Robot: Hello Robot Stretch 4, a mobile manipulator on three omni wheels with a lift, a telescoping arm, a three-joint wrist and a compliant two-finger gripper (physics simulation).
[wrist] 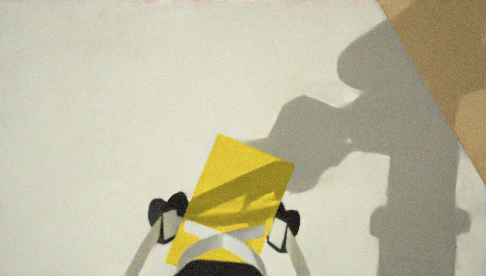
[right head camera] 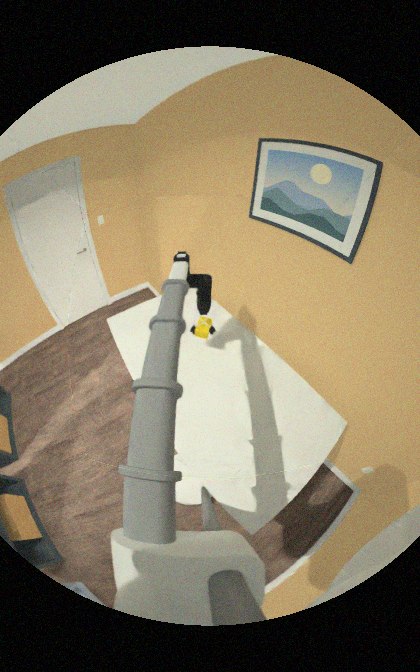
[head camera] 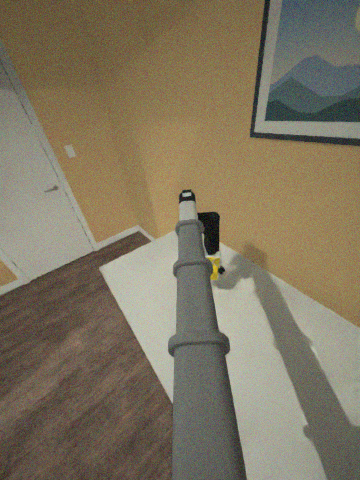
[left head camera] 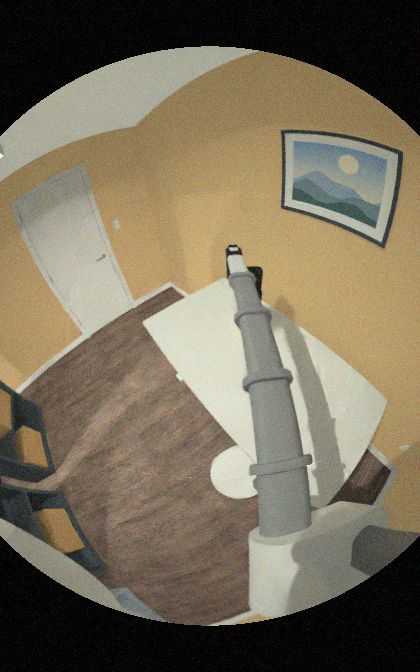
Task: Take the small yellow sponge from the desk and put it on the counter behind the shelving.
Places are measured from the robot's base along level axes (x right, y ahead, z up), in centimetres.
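Pixels of known places: gripper, fingertip midpoint: point(wrist: 225, 211) point(head camera: 211, 274).
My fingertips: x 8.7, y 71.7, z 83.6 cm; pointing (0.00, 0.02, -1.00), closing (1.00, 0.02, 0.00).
Note:
Behind a point stands the place of what it marks.
The small yellow sponge point(head camera: 215, 267) @(x 10.5, y 71.0, z 88.7 cm) point(right head camera: 203, 326) point(wrist: 240, 185) @(x 9.5, y 74.8, z 88.8 cm) is between the two black fingertips of my gripper point(head camera: 214, 270) @(x 8.7, y 71.7, z 83.6 cm) point(right head camera: 203, 330) point(wrist: 225, 211) @(x 8.7, y 71.7, z 83.6 cm). The gripper is shut on it, one fingertip at each long side. The sponge sits at a slant in the wrist view, and its shadow falls apart from it on the white desk point(head camera: 265, 350) @(x 26.3, y 42.6, z 69.3 cm) point(left head camera: 205, 360) point(right head camera: 210, 400) point(wrist: 100, 100) @(x -10.9, y 82.4, z 69.3 cm), so it is held above the desk top. In the left head view the arm hides the sponge and the fingers.
Dark shelving point(left head camera: 85, 540) point(right head camera: 37, 535) stands across the wooden floor point(left head camera: 140, 425), at lower left. A pale surface point(left head camera: 50, 560) lies beyond it; I cannot tell whether it is the counter. A round white seat point(left head camera: 232, 472) is beside the desk. An orange wall point(head camera: 300, 215) @(x 50.4, y 83.9, z 104.9 cm) runs along the desk's far edge.

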